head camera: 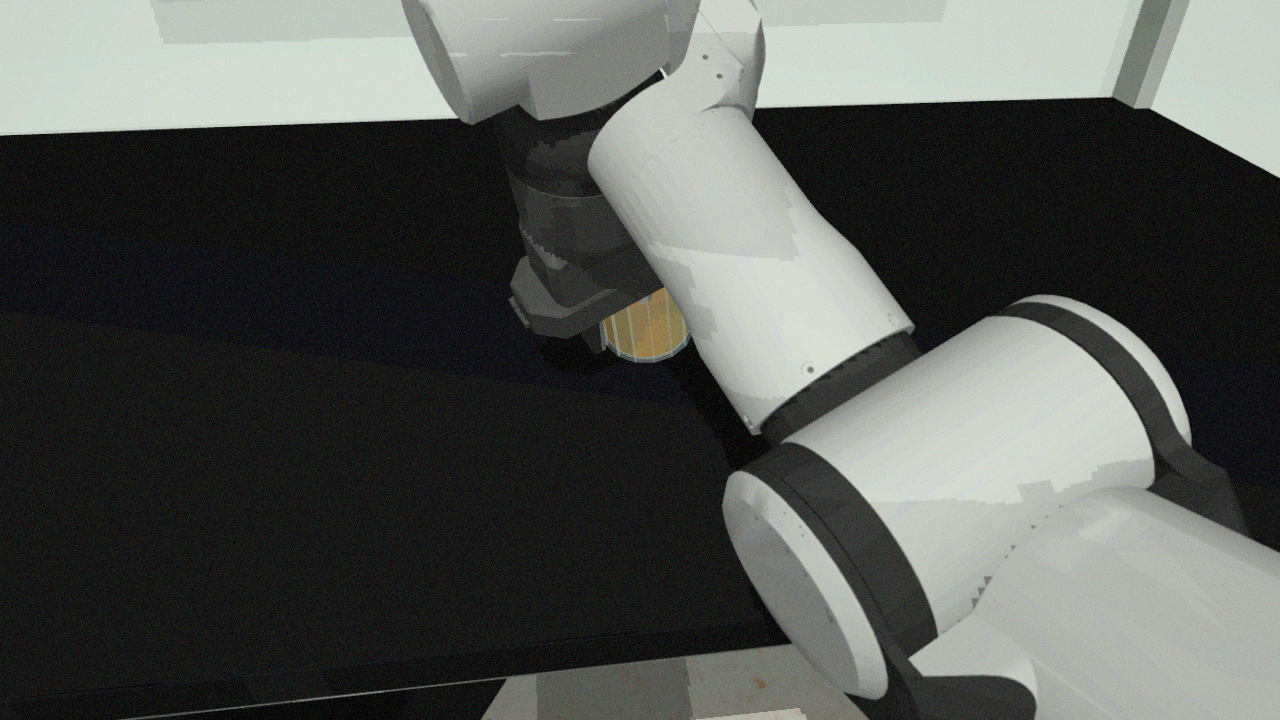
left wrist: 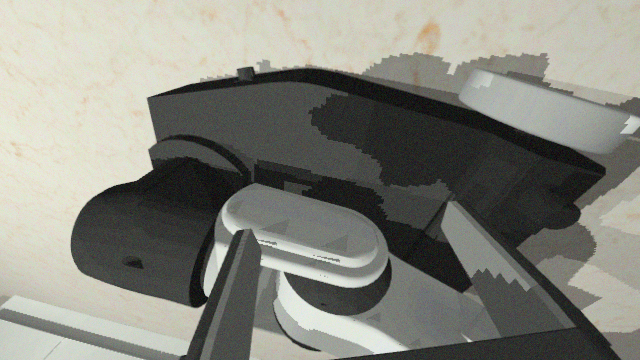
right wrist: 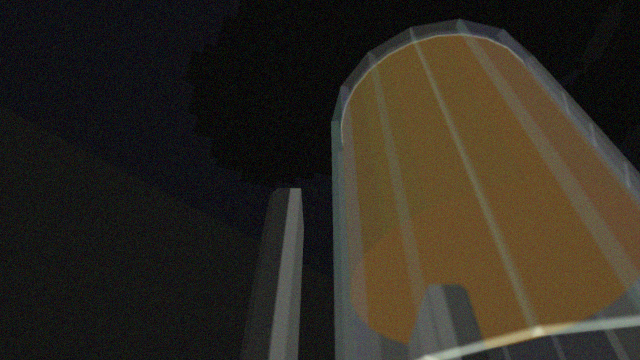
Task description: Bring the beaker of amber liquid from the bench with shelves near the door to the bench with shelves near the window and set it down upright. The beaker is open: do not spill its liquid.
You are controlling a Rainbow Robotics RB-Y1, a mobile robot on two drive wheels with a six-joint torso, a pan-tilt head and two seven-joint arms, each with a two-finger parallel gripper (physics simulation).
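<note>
The beaker of amber liquid (head camera: 648,327) (right wrist: 450,165) stands on the black bench top (head camera: 268,501), partly hidden by my right arm in the head view. My right gripper (head camera: 606,333) (right wrist: 350,208) is at the beaker, its fingers part-way together with a gap between them and no grip on it. In the right wrist view one finger is left of the beaker's left wall and the other overlaps the amber area; whether that finger is inside or behind the glass I cannot tell. My left gripper (left wrist: 349,227) is open and empty, away from the bench.
My right arm (head camera: 742,232) reaches across the bench from the lower right. A pale upright post (head camera: 1150,53) stands at the bench's back right corner. The bench's front edge runs along the bottom. In the left wrist view, my dark base (left wrist: 280,115) is below the left gripper, over the pale marbled floor (left wrist: 100,60).
</note>
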